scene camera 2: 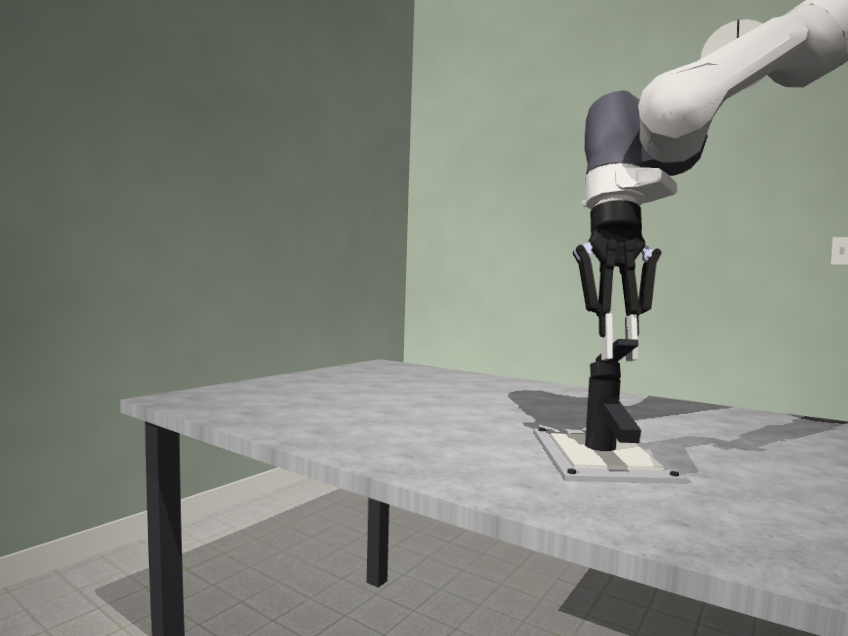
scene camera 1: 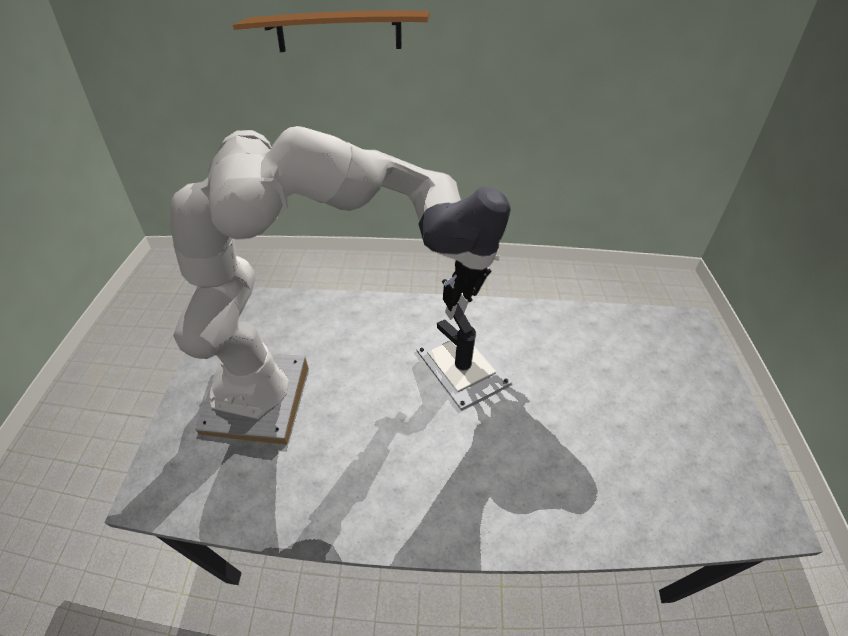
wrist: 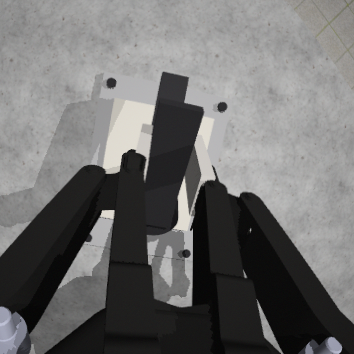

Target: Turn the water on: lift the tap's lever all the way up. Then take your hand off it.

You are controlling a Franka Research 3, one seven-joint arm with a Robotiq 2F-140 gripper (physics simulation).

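The black tap [scene camera 1: 463,352] [scene camera 2: 601,414] stands upright on its mounting plate. Its dark lever [scene camera 1: 463,319] [scene camera 2: 624,345] [wrist: 175,150] slants upward from the top of the tap body, on the same side as the spout [scene camera 1: 447,330] [scene camera 2: 621,422] [wrist: 174,85], which lies lower. My gripper [scene camera 1: 456,310] [scene camera 2: 619,350] [wrist: 168,145] points down from above and is shut on the lever, with one light finger pad on each side of it. The lever's far end shows past the pads in the wrist view. The pads' inner faces are partly hidden.
The mounting plate [scene camera 1: 452,397] [scene camera 2: 623,477] [wrist: 145,92] has dark bolts at its corners and lies on the grey table [scene camera 1: 650,424] [scene camera 2: 410,438] [wrist: 270,135]. The arm's base board [scene camera 1: 296,403] is at the table's left in scene camera 1. A wooden shelf [scene camera 1: 332,18] hangs on the back wall.
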